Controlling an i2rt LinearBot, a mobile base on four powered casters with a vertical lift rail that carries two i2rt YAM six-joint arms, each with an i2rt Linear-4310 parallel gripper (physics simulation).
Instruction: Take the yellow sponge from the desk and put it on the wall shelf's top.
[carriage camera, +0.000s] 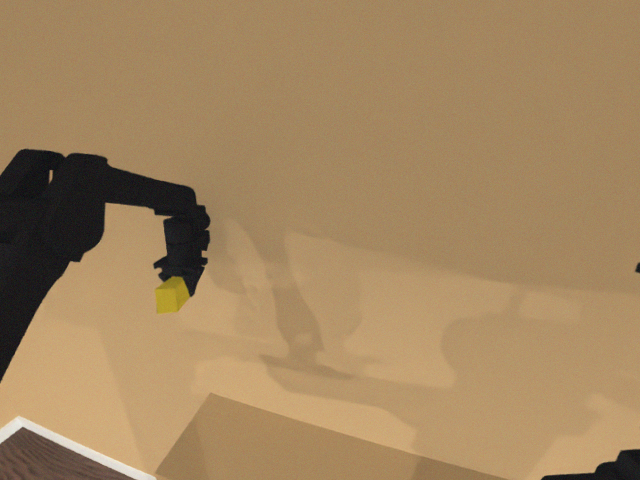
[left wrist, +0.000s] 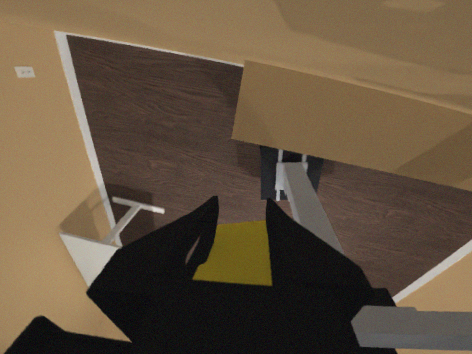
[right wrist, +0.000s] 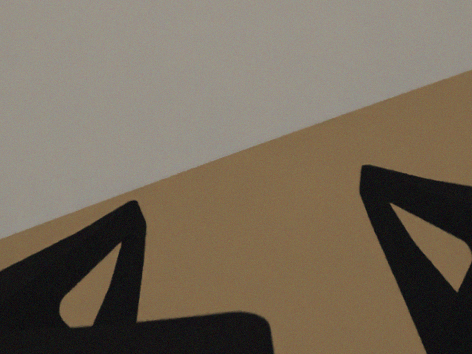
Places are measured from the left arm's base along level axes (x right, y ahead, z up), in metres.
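Pixels of known places: left gripper, fingertip midpoint: (carriage camera: 185, 295) (left wrist: 242, 203); right gripper, fingertip midpoint: (right wrist: 249, 195).
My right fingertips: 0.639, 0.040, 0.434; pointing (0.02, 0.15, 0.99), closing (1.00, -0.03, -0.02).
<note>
Behind a point stands the place of what it marks, as x, y, z.
The yellow sponge (carriage camera: 167, 300) {0.041, 0.353, 0.094} (left wrist: 237, 256) {0.025, 0.439, 0.082} is held in the air between the fingers of my left gripper (carriage camera: 181, 287) {0.026, 0.447, 0.044} (left wrist: 242, 203) {0.026, 0.447, 0.044}, which is shut on it. In the carriage view they are left of centre, in front of the tan wall. A flat tan board (carriage camera: 310, 446) {0.401, 0.390, -0.491} (left wrist: 350, 120) {0.356, 0.363, -0.491}, which looks like the wall shelf's top, shows at the bottom of the carriage view, below and to the right of the sponge. In the left wrist view the board lies above and right of the fingertips. My right gripper (right wrist: 249, 195) {0.639, 0.040, 0.434} is open and empty, facing wall and ceiling.
A white piece of furniture (left wrist: 90, 252) with a T-shaped foot stands at the left in the left wrist view, perhaps the desk. A grey beam (left wrist: 310, 210) rises from a dark base (left wrist: 268, 175) {0.131, -0.272, -1.191} beside the board. Another grey bar (left wrist: 415, 327) crosses the lower right.
</note>
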